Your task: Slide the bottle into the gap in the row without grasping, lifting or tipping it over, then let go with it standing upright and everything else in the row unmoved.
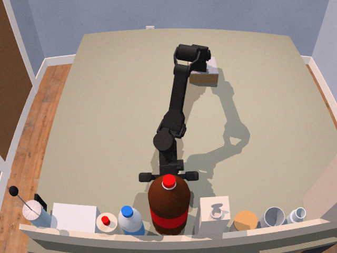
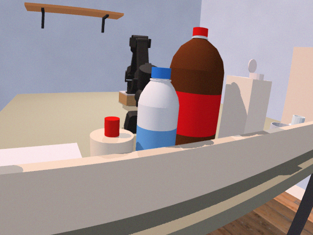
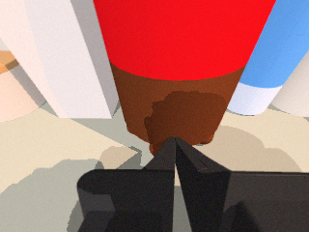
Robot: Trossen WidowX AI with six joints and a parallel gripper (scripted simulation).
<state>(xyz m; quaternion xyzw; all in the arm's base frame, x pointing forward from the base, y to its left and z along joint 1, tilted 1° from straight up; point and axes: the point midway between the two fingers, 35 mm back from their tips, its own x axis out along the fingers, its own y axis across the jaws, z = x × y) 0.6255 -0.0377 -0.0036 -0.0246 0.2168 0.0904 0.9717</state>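
My hand is 100 mm below the brown cola bottle, 80 mm short of it and 20 mm to the right of it. Also, from my hand: raised rail (170 mm to the left, 150 mm ahead); blue-capped water bottle (150 mm ahead, 80 mm to the right, 50 mm above); orange-lidded jar (260 mm to the left, 80 mm ahead, 20 mm below).
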